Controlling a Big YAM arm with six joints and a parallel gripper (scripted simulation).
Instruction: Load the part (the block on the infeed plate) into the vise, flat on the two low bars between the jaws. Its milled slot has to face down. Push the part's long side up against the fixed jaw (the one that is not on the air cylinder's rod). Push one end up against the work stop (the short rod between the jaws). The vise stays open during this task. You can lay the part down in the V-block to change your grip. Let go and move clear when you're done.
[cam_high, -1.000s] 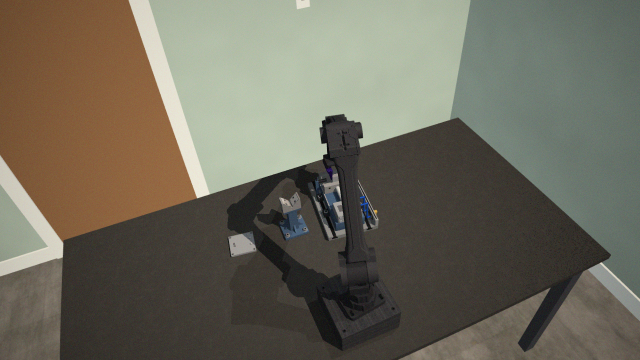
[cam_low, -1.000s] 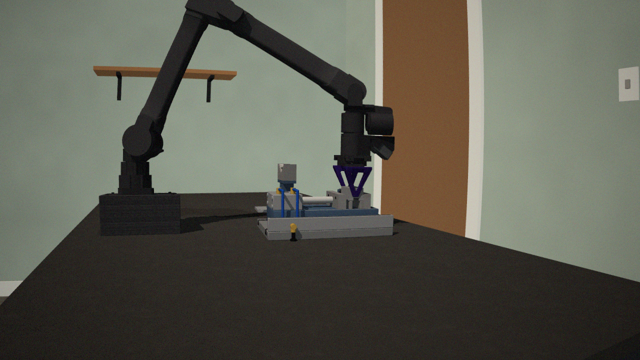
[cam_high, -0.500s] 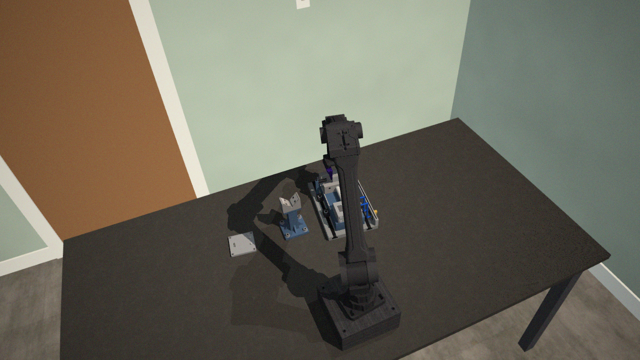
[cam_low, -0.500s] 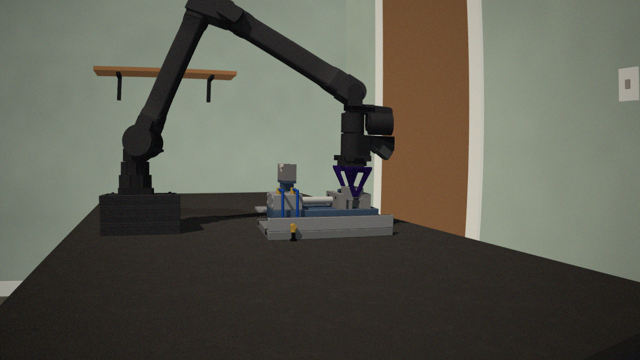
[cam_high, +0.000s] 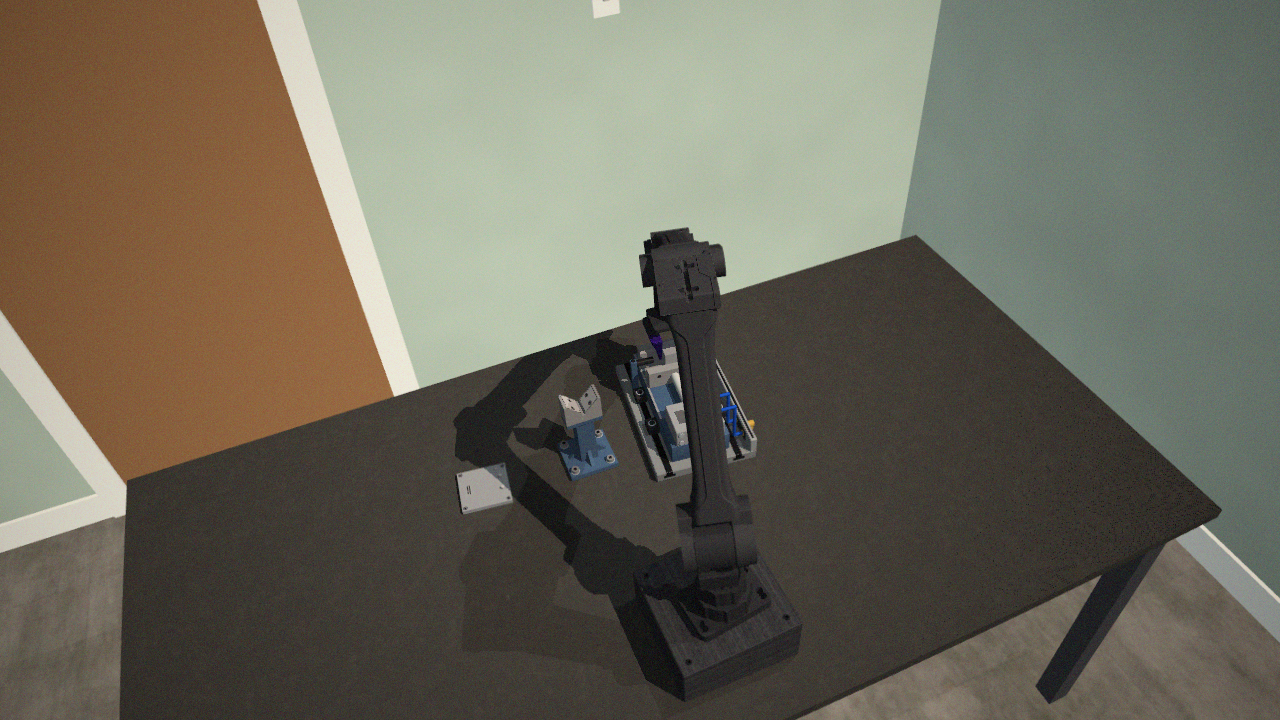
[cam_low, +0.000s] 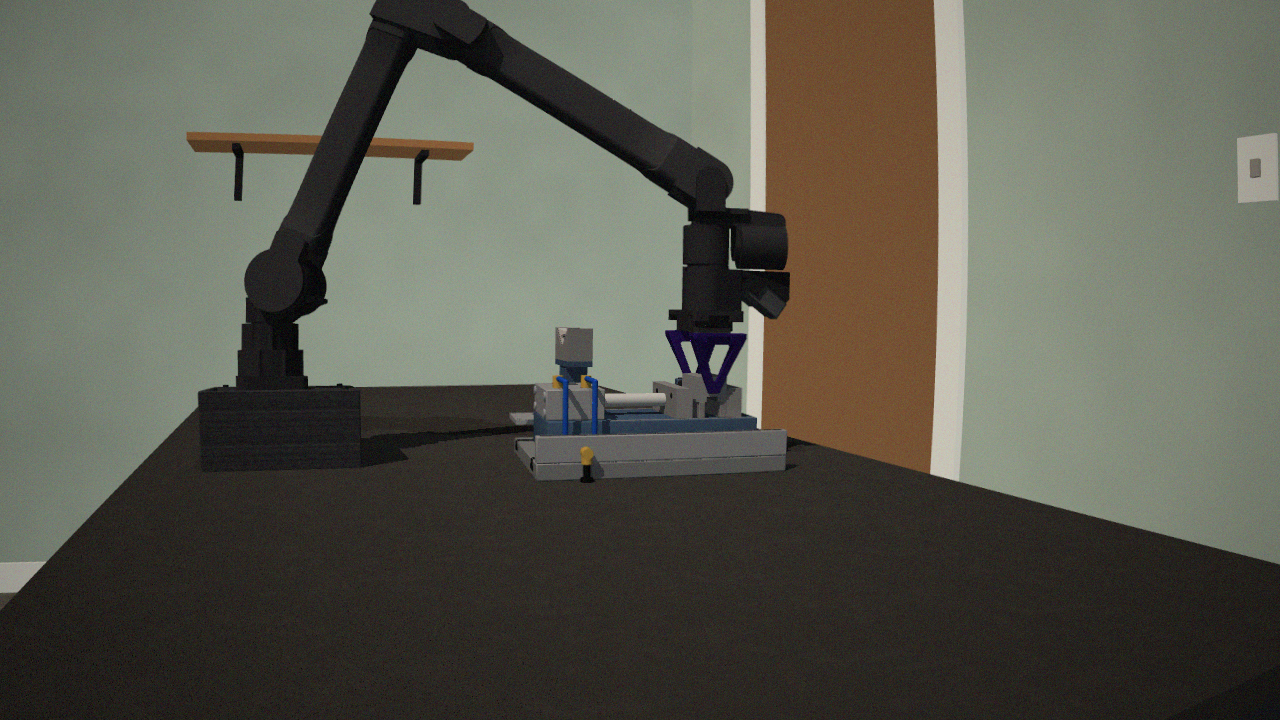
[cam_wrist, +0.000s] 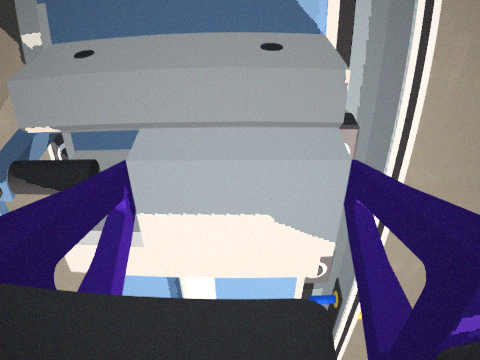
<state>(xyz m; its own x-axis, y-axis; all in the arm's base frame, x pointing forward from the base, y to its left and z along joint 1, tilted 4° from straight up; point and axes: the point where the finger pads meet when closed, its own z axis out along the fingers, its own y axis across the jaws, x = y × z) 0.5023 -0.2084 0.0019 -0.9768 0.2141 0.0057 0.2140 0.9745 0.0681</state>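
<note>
The part is 10 mm below my hand. Round my hand: grey infeed plate: 50 mm behind, 430 mm to the left, 90 mm below.
</note>
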